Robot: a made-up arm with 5 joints. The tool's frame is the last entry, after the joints.
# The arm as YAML. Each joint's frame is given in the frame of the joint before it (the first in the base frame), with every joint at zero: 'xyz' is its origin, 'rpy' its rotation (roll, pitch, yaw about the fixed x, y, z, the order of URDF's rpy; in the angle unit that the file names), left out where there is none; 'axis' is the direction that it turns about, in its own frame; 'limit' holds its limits. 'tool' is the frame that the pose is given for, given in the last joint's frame.
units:
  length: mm
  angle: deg
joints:
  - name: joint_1
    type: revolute
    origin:
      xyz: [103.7, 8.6, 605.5]
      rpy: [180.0, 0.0, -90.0]
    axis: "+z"
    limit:
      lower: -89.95
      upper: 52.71
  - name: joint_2
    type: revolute
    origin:
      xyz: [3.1, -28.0, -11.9]
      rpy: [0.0, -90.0, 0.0]
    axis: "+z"
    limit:
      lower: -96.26
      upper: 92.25
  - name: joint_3
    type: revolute
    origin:
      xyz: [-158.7, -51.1, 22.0]
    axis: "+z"
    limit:
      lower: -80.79
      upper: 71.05
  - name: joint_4
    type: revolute
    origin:
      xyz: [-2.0, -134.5, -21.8]
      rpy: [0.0, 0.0, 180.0]
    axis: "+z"
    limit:
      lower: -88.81
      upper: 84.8
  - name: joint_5
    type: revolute
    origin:
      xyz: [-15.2, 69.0, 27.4]
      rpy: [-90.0, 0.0, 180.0]
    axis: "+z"
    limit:
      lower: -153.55
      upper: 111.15
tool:
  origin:
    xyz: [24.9, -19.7, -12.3]
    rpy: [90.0, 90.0, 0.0]
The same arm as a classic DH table. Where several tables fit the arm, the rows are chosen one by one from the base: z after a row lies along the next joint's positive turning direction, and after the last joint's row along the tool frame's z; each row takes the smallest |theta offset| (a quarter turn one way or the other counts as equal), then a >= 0, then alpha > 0; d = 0 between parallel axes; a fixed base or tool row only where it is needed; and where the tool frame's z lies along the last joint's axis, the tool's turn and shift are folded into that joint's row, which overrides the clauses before.
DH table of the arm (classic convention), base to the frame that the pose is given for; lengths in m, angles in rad. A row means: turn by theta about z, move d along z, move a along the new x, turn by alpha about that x. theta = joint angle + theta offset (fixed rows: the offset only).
base (fixed): theta offset 0.0827  d 0.0000  a 0.1041  alpha 3.1416
joint_1: theta offset 0.0827  d -0.6174  a 0.0280  alpha 1.5708
joint_2: theta offset -1.2593  d 0.0000  a 0.1667  alpha 0.0000
joint_3: theta offset 1.2444  d 0.0000  a 0.1345  alpha 0.0000
joint_4: theta offset -1.5559  d 0.0245  a -0.0152  alpha 1.5708
joint_5: theta offset 0.0000  d -0.0813  a -0.0249  alpha -1.5708
tool (fixed): theta offset 1.5708  d 0.0197  a 0.0000  alpha 0.0000
Joint limits (rad, base to tool): -1.5699..0.9200 -1.6801..1.6101 -1.4101..1.2401 -1.5500..1.4800 -2.6800..1.9399

